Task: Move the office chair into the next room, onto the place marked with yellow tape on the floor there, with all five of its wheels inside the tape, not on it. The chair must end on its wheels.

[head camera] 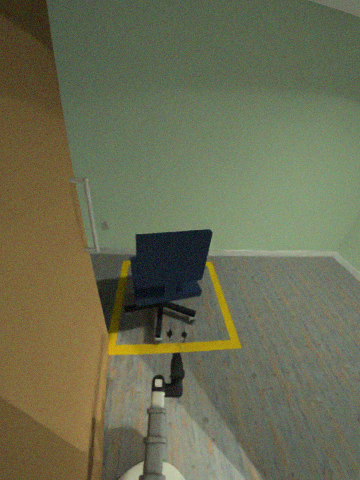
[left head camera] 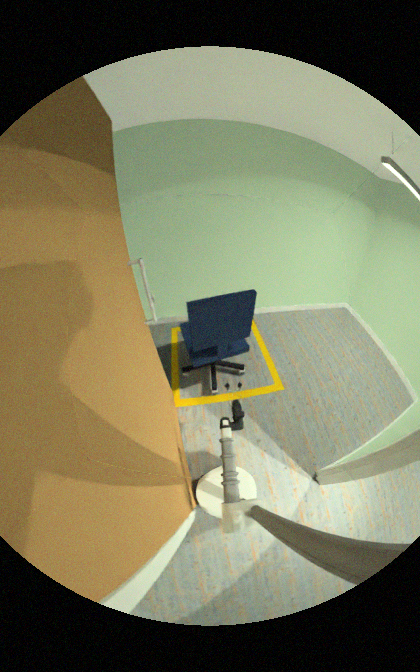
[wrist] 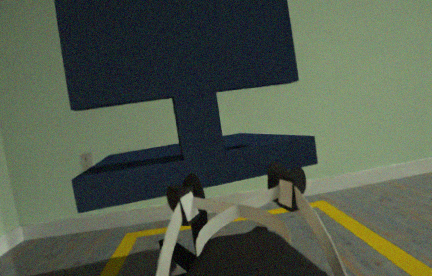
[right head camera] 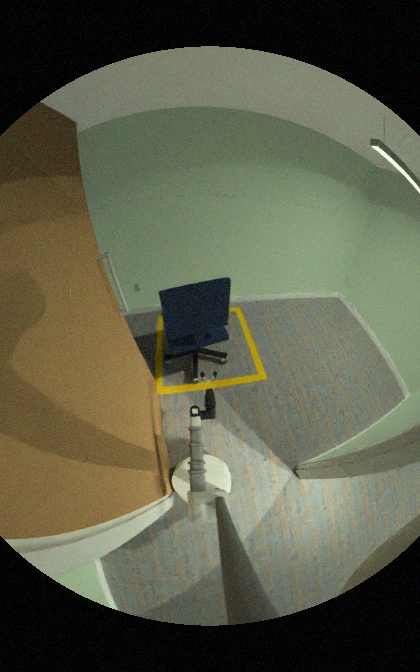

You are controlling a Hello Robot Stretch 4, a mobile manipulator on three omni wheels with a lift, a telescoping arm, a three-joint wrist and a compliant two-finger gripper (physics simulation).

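Frame: origin at the robot's base, x right, y ahead, z up, level; millimetres.
Seen in the pictures: gripper, fingertip midpoint: (head camera: 177, 330) (left head camera: 232, 382) (wrist: 235, 183) (right head camera: 207, 370).
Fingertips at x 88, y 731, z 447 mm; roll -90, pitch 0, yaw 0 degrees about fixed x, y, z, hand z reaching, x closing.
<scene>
A point is followed by its place in that frame.
The office chair (head camera: 172, 260) @[x 30, y 989, z 773 mm] (left head camera: 221, 320) @[x 26, y 988, z 782 mm] (right head camera: 196, 310) @[x 33, y 990, z 766 mm] (wrist: 180, 50) @[x 24, y 988, z 643 mm] stands upright, its dark blue backrest towards me. Yellow tape (head camera: 135, 349) @[x -197, y 828, z -27 mm] (left head camera: 200, 400) @[x -159, y 829, z -27 mm] (right head camera: 175, 388) @[x -221, y 827, z -27 mm] (wrist: 370, 236) @[x 579, y 1484, z -27 mm] marks a four-sided place around its base. Three wheel ends show inside the tape: one close to the near strip, one close to the left strip, one at the right. The other wheels are hidden under the seat. My gripper (head camera: 177, 334) @[x 88, y 731, z 447 mm] (left head camera: 233, 385) @[x 88, y 731, z 447 mm] (right head camera: 209, 374) @[x 88, y 731, z 447 mm] (wrist: 235, 183) @[x 88, y 731, z 447 mm] is open and empty, its fingertips apart from the chair, low behind it, right of the nearest leg in the head views.
A large orange panel (head camera: 45, 225) @[x -345, y 545, z 1237 mm] (left head camera: 60, 325) @[x -284, y 260, z 1399 mm] (right head camera: 50, 350) @[x -293, y 299, z 1271 mm] with a pale bar handle (head camera: 90, 215) @[x -346, y 830, z 1123 mm] (left head camera: 146, 287) @[x -344, y 832, z 1137 mm] (right head camera: 116, 280) @[x -341, y 834, z 1128 mm] stands close at the left. A green wall (head camera: 225, 150) @[x 478, y 2096, z 1268 mm] rises behind the chair. A grey-brown panel (left head camera: 370, 460) @[x 771, y -40, z 651 mm] (right head camera: 350, 465) @[x 761, y -69, z 685 mm] reaches in from the right.
</scene>
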